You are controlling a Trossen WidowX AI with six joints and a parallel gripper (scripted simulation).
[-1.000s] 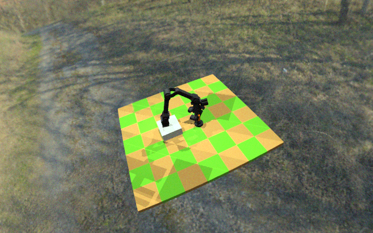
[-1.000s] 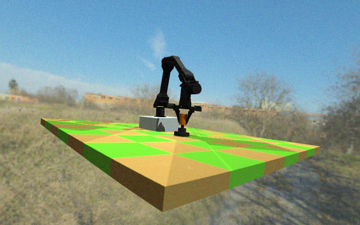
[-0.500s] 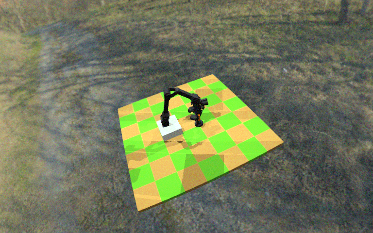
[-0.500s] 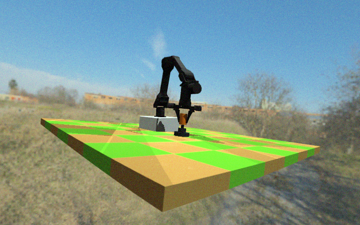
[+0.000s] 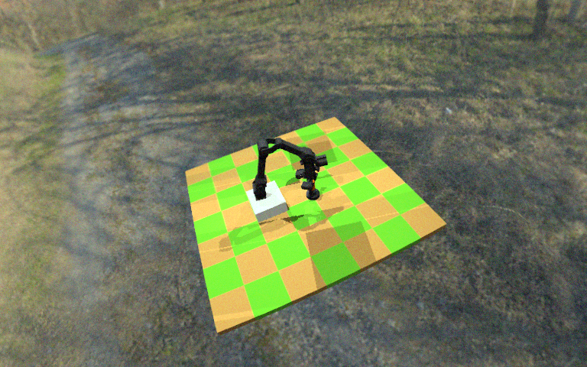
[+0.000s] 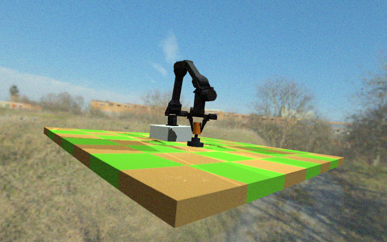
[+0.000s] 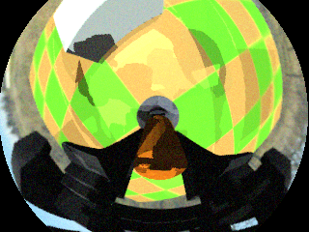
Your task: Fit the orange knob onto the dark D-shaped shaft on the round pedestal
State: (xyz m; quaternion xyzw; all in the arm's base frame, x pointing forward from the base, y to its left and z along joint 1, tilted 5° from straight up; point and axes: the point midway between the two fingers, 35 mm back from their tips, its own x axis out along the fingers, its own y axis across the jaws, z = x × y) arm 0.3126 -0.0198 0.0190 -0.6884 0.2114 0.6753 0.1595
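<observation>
Now: gripper tip 2 cm below the orange knob. Round my gripper tip: round dark pedestal 4 cm below.
</observation>
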